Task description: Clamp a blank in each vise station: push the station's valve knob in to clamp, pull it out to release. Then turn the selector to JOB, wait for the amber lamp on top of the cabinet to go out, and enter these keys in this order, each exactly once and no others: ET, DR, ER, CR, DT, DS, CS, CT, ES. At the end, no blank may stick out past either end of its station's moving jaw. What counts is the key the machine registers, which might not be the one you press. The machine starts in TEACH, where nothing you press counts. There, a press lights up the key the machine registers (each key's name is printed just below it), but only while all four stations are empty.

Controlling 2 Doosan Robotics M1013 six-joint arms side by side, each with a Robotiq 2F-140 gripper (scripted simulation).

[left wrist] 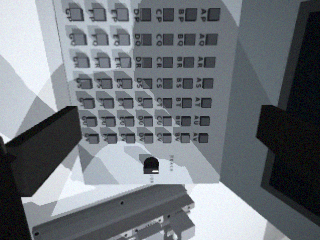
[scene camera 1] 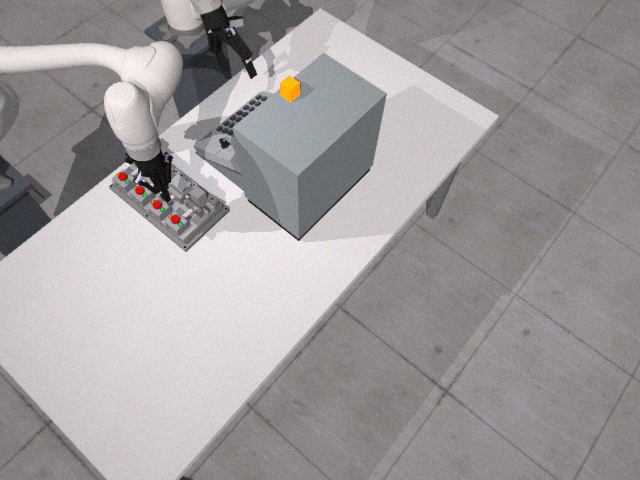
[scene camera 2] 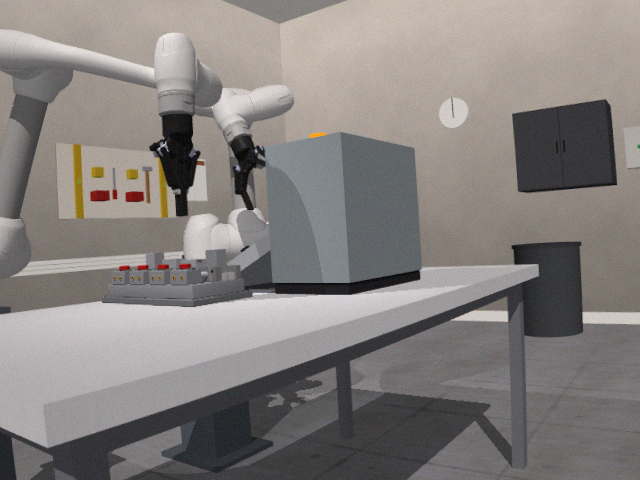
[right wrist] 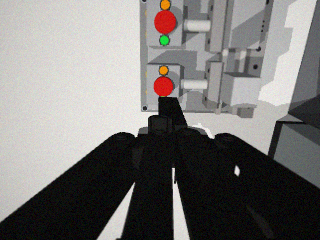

Labels:
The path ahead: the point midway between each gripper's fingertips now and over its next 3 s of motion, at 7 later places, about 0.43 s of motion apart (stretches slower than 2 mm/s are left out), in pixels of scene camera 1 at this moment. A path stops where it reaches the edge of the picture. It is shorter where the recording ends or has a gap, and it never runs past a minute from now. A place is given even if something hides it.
My left gripper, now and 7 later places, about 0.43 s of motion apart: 240, 73; 240, 78; 227, 111; 218, 131; 218, 133; 221, 138; 222, 139; 224, 143
My right gripper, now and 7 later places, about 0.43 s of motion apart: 166, 199; 165, 197; 162, 193; 156, 184; 147, 174; 138, 163; 130, 154; 126, 150

